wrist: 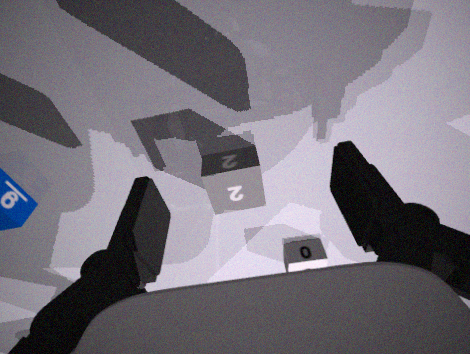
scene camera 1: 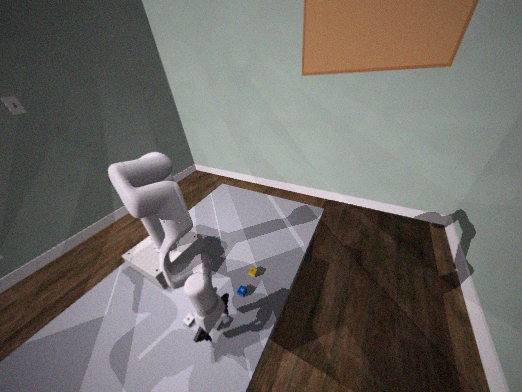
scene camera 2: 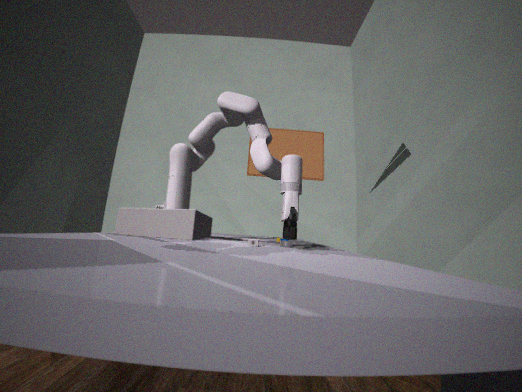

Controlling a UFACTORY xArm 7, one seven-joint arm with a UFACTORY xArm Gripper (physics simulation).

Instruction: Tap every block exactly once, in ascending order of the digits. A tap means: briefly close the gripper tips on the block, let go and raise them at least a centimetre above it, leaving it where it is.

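My gripper is open and empty, low above the table. A grey block with a white digit 2 lies below the gap between the fingertips in the wrist view. A smaller white block with a black 0 lies nearer the gripper body in the wrist view, its lower part cut off by it. A blue block with an underlined 6 lies outside the left finger. A yellow block lies beyond the blue one; its digit is unreadable.
The arm's pale base box stands on the light table. Dark arm shadows fall around the blocks. The table's long edge, with wooden floor beyond, is to the right in scene camera 1.
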